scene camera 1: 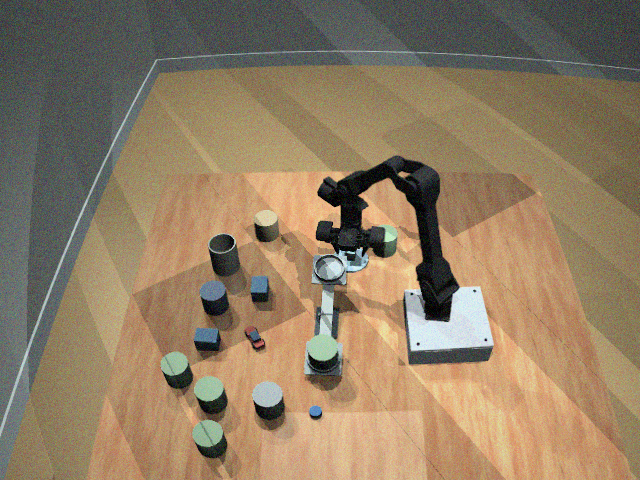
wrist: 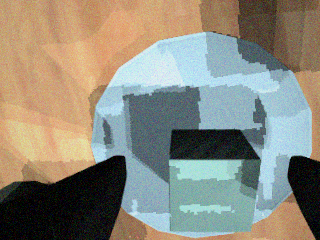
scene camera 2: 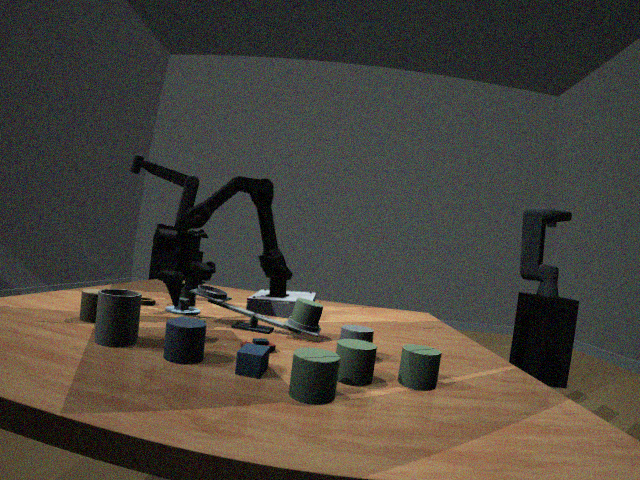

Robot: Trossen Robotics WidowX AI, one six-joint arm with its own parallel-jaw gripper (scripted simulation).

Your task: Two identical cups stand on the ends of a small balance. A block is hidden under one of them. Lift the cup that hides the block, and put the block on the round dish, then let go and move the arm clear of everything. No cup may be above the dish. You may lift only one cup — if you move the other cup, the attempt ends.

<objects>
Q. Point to a green-topped cup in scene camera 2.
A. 419,368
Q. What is my gripper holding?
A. Nothing.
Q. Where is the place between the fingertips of my gripper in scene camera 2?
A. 182,304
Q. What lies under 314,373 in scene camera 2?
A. A green-topped cup.
</objects>
